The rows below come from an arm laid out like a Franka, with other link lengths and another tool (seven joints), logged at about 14 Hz.
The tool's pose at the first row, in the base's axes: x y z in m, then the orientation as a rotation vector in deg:
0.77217 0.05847 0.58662 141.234 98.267 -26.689
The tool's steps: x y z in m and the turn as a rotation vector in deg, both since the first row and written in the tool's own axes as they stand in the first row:
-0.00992 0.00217 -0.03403 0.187 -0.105 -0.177
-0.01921 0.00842 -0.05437 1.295 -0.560 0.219
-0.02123 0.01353 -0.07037 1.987 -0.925 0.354
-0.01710 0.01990 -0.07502 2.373 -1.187 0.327
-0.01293 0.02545 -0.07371 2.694 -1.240 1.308
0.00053 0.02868 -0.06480 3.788 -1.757 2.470
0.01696 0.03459 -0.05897 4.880 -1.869 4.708
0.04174 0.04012 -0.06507 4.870 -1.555 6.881
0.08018 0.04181 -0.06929 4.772 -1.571 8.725
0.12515 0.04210 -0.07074 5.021 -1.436 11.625
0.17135 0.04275 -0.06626 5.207 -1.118 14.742
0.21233 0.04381 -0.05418 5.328 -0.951 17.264
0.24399 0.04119 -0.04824 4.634 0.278 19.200
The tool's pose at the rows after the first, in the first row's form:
0.77750 0.05749 0.62172 141.161 98.495 -27.010
0.78423 0.05211 0.64328 141.909 98.008 -28.577
0.79137 0.05255 0.65861 142.232 97.815 -29.663
0.79949 0.05516 0.66118 142.295 97.818 -30.348
0.80572 0.05657 0.65817 143.198 96.551 -30.623
0.81130 0.06521 0.64532 144.420 94.977 -32.176
0.82090 0.07634 0.63424 146.655 92.073 -33.141
0.83507 0.09815 0.63194 148.353 89.227 -32.515
0.84966 0.13313 0.62403 149.491 86.683 -32.211
0.86450 0.17375 0.61163 151.585 82.747 -31.937
0.87893 0.21384 0.59319 153.792 78.517 -31.347
0.89064 0.24714 0.56911 155.409 75.026 -30.929
0.89713 0.27498 0.55403 156.826 72.618 -28.574

